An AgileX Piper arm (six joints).
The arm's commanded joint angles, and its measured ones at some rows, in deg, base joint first. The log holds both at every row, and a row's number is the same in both.
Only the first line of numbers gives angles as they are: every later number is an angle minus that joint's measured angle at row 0.
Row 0, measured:
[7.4, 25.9, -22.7, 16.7, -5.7, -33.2]
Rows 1 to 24, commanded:
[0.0, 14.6, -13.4, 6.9, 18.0, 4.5]
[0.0, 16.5, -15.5, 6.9, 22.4, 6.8]
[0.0, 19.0, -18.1, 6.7, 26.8, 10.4]
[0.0, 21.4, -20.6, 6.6, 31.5, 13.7]
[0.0, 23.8, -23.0, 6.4, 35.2, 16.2]
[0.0, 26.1, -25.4, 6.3, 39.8, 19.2]
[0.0, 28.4, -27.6, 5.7, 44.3, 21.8]
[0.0, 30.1, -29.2, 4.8, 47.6, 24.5]
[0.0, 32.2, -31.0, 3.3, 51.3, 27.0]
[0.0, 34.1, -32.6, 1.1, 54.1, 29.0]
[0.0, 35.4, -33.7, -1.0, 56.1, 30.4]
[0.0, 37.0, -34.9, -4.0, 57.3, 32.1]
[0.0, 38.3, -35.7, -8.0, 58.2, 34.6]
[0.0, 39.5, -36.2, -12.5, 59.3, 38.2]
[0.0, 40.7, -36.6, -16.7, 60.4, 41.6]
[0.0, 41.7, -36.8, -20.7, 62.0, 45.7]
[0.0, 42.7, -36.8, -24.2, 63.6, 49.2]
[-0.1, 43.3, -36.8, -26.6, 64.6, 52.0]
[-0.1, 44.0, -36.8, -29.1, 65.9, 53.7]
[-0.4, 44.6, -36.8, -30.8, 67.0, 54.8]
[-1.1, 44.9, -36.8, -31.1, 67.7, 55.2]
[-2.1, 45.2, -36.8, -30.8, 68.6, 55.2]
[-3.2, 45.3, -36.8, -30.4, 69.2, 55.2]
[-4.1, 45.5, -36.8, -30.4, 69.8, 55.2]
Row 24, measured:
[-1.0, 44.7, -36.4, -28.5, 67.0, 53.2]
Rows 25 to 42, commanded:
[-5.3, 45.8, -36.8, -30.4, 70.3, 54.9]
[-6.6, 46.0, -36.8, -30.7, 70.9, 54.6]
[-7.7, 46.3, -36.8, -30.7, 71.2, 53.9]
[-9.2, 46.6, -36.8, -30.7, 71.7, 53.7]
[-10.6, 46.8, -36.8, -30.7, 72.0, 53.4]
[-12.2, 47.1, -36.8, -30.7, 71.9, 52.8]
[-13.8, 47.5, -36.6, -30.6, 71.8, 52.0]
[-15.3, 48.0, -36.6, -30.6, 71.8, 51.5]
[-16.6, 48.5, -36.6, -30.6, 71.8, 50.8]
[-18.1, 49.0, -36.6, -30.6, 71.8, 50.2]
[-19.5, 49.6, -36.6, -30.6, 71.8, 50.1]
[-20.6, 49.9, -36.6, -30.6, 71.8, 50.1]
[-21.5, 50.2, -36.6, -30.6, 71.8, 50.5]
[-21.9, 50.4, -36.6, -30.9, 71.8, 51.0]
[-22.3, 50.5, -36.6, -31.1, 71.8, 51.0]
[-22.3, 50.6, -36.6, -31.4, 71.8, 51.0]
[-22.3, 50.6, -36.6, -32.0, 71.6, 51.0]
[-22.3, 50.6, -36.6, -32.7, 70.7, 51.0]
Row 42, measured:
[-21.7, 50.3, -36.4, -30.8, 71.7, 51.0]
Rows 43 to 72, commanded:
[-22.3, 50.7, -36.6, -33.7, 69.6, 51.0]
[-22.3, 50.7, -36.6, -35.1, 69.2, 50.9]
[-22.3, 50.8, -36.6, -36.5, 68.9, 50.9]
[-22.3, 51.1, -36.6, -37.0, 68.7, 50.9]
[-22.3, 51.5, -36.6, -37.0, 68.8, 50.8]
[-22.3, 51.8, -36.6, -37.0, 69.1, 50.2]
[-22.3, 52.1, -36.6, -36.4, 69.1, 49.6]
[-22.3, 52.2, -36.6, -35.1, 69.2, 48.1]
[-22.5, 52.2, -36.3, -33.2, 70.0, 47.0]
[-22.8, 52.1, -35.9, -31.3, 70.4, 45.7]
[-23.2, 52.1, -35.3, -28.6, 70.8, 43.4]
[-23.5, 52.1, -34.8, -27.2, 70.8, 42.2]
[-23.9, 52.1, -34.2, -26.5, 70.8, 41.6]
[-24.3, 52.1, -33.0, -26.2, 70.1, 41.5]
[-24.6, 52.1, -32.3, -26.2, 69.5, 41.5]
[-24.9, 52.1, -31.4, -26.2, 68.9, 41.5]
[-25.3, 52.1, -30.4, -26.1, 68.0, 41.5]
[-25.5, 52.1, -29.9, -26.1, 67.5, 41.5]
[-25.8, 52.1, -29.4, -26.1, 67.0, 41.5]
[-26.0, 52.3, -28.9, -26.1, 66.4, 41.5]
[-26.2, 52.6, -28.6, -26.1, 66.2, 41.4]
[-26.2, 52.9, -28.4, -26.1, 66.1, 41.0]
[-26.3, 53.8, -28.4, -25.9, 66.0, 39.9]
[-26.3, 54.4, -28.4, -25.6, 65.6, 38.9]
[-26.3, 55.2, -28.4, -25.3, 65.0, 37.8]
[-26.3, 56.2, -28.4, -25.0, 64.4, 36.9]
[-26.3, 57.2, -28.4, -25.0, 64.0, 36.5]
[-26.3, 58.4, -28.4, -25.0, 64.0, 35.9]
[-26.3, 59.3, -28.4, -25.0, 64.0, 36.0]
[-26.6, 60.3, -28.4, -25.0, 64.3, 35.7]
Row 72, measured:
[-26.0, 57.0, -28.6, -25.5, 65.1, 37.6]
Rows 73 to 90, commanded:
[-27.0, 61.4, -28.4, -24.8, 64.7, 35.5]
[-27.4, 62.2, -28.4, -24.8, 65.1, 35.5]
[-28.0, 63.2, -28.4, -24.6, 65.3, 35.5]
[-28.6, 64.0, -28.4, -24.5, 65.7, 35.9]
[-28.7, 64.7, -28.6, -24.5, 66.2, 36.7]
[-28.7, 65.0, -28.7, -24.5, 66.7, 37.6]
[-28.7, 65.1, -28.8, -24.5, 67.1, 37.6]
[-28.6, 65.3, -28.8, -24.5, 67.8, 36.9]
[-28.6, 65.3, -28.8, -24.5, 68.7, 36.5]
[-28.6, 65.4, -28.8, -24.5, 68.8, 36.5]
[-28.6, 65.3, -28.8, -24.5, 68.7, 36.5]
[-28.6, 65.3, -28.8, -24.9, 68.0, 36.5]
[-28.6, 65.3, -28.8, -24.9, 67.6, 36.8]
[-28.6, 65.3, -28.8, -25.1, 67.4, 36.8]
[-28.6, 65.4, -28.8, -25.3, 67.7, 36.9]
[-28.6, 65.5, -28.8, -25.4, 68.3, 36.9]
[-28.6, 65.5, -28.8, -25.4, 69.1, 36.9]
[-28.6, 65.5, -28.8, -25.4, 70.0, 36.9]
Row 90, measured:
[-28.4, 65.4, -28.5, -24.7, 68.1, 37.1]
